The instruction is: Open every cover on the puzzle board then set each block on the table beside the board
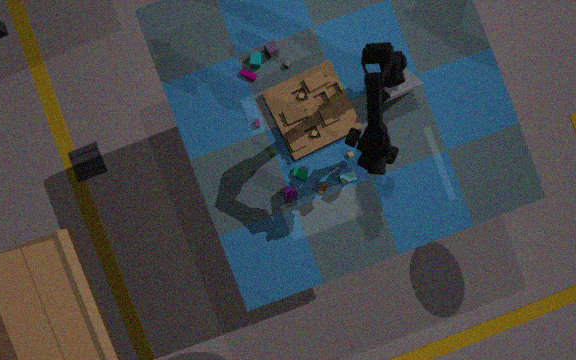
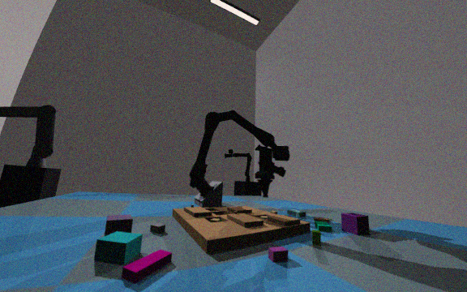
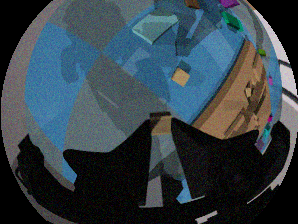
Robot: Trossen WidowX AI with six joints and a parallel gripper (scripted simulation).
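The pale teal block lies 100 mm ahead of my gripper tip, 80 mm to the left of it and 60 mm below it. From my gripper tip the other things lie so: green block 270 mm ahead, 60 mm below, 10 mm to the right; then wooden bar 210 mm ahead, 80 mm to the left, 60 mm below; then purple cube 330 mm ahead, 50 mm to the left, 40 mm below.
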